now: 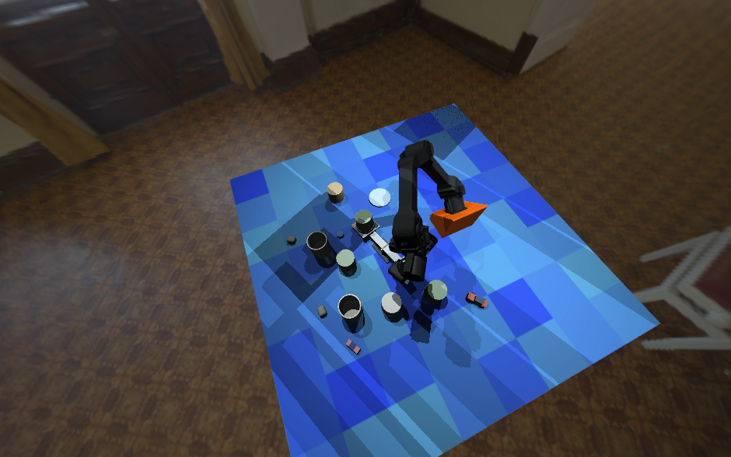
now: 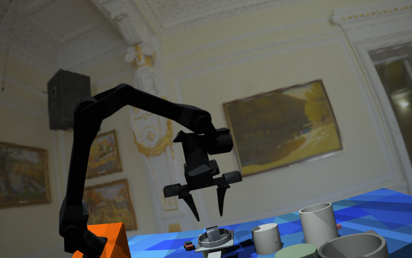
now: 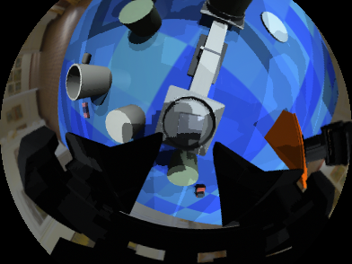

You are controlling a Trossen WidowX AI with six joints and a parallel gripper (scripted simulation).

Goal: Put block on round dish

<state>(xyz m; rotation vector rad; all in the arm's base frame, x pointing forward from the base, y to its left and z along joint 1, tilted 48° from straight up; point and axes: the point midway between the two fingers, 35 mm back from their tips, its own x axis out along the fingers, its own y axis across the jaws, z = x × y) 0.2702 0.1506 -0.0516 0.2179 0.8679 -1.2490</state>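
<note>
Now: gripper tip 40 mm past the round pale dish, 370 mm to the left of it and 120 mm above it. Also, from my gripper tip: toy car: 200 mm behind, 190 mm to the left, 110 mm below; tan cylinder: 140 mm ahead, 470 mm to the right, 90 mm below; white cylinder: 120 mm ahead, 80 mm to the left, 90 mm below.
</note>
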